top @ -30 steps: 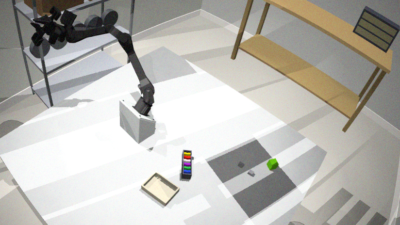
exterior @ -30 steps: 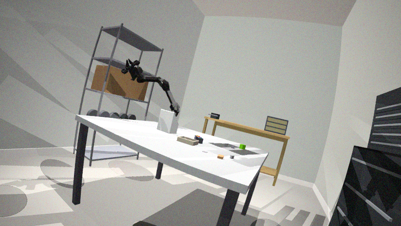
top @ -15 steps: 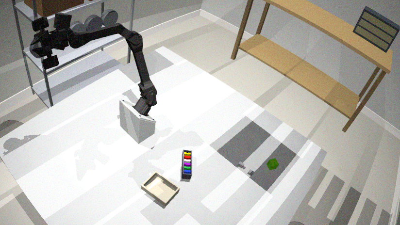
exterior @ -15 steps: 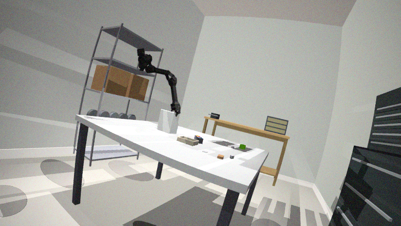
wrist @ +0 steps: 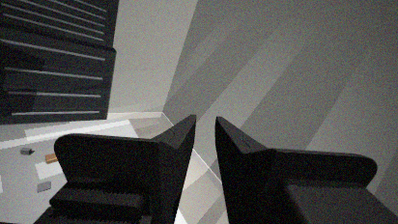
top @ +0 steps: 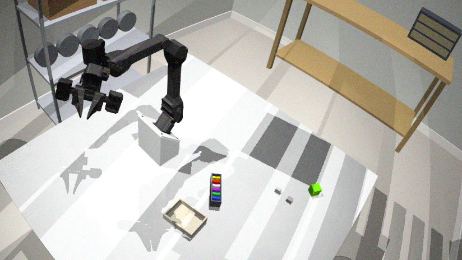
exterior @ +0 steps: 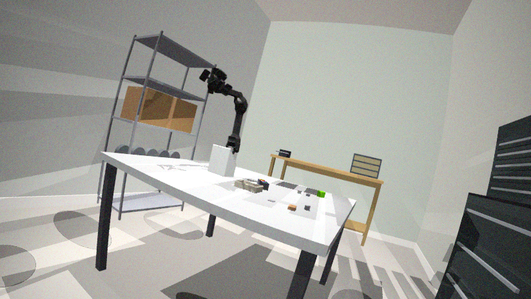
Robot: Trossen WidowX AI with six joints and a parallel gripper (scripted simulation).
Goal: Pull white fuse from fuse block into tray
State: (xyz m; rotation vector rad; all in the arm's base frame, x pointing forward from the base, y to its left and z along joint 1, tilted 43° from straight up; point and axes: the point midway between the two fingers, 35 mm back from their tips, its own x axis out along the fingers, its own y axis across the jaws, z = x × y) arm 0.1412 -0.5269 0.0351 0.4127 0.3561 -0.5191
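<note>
Right now the white fuse is 14 cm ahead of my gripper tip, 43 cm to the left of it and 50 cm below it. Also, from my gripper tip: green fuse (17 cm ahead, 40 cm to the left, 50 cm below); then beige tray (17 cm ahead, 24 cm to the left, 52 cm below); then blue fuse (19 cm ahead, 39 cm to the left, 50 cm below).
</note>
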